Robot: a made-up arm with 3 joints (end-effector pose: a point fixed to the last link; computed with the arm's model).
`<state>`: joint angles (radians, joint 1 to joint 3).
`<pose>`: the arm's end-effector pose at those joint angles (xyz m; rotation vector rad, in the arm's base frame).
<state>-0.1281 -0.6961 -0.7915</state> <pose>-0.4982 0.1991 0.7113 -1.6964 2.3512 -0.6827</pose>
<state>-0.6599 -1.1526 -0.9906</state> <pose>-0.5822 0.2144 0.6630 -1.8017 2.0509 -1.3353</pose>
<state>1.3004 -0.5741 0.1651</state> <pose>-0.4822 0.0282 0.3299 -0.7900 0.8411 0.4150</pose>
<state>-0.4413 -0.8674 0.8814</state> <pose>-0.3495 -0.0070 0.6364 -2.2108 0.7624 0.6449</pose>
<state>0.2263 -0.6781 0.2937</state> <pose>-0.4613 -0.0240 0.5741 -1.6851 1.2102 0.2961</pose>
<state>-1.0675 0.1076 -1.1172</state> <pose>-0.1713 0.4747 0.4644 0.7595 -1.1302 1.0110</pose>
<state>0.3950 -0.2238 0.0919</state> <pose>-0.3791 -0.0030 0.6572 -1.6469 1.6658 0.5566</pose>
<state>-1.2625 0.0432 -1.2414</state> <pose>-0.2062 0.4707 0.4017 0.6407 -0.9004 1.1914</pose>
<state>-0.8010 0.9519 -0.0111</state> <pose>0.0578 0.2543 0.4814 0.6556 -1.7172 -0.2464</pose>
